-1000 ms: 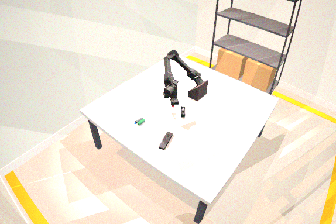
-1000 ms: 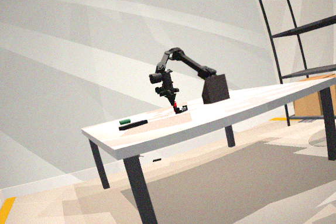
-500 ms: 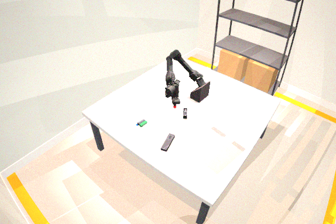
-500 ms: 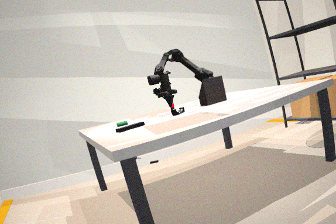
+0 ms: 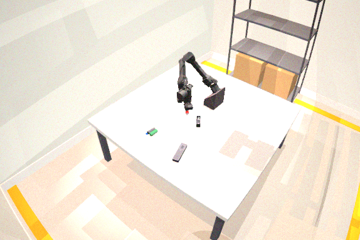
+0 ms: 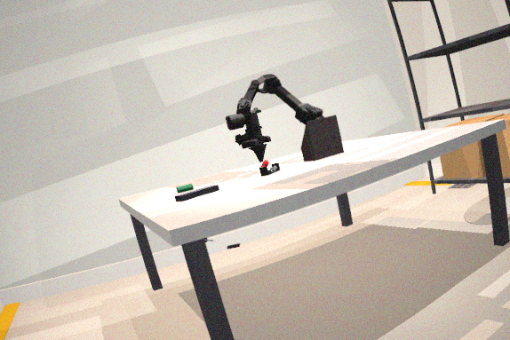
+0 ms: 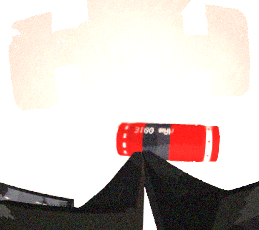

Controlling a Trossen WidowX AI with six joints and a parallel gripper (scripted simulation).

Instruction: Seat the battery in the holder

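Now: the red battery 2 cm to the right of my gripper tip, 2 cm below it and 1 cm behind it.
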